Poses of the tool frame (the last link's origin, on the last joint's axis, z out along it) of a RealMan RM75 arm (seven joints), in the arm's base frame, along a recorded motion.
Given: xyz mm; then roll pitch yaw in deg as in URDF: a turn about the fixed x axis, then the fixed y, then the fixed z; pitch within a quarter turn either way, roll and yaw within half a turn.
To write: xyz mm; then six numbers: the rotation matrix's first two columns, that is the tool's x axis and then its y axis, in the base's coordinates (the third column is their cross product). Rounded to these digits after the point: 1 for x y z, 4 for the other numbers.
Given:
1: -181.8, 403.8, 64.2, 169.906, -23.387, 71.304
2: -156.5, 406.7, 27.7, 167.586, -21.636, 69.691
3: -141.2, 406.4, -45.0, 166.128, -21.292, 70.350
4: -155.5, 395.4, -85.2, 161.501, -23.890, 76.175
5: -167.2, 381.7, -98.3, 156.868, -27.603, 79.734
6: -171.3, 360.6, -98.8, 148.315, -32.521, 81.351
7: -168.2, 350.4, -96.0, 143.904, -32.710, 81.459
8: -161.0, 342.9, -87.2, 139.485, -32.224, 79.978
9: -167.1, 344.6, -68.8, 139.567, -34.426, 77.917
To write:
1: -181.8, 403.8, 64.2, 0.2942, 0.8694, 0.3969, 0.9103, -0.3815, 0.1609
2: -156.5, 406.7, 27.7, 0.3226, 0.8718, 0.3687, 0.8884, -0.4133, 0.1998
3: -141.2, 406.4, -45.0, 0.3133, 0.8775, 0.3631, 0.8850, -0.4085, 0.2234
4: -155.5, 395.4, -85.2, 0.2185, 0.8878, 0.4050, 0.8902, -0.3514, 0.2901
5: -167.2, 381.7, -98.3, 0.1579, 0.8720, 0.4633, 0.8724, -0.3430, 0.3481
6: -171.3, 360.6, -98.8, 0.1268, 0.8336, 0.5376, 0.7988, -0.4071, 0.4429
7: -168.2, 350.4, -96.0, 0.1250, 0.8321, 0.5404, 0.7518, -0.4348, 0.4957
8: -161.0, 342.9, -87.2, 0.1472, 0.8331, 0.5332, 0.6884, -0.4734, 0.5496
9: -167.1, 344.6, -68.8, 0.1727, 0.8066, 0.5653, 0.6675, -0.5179, 0.5350
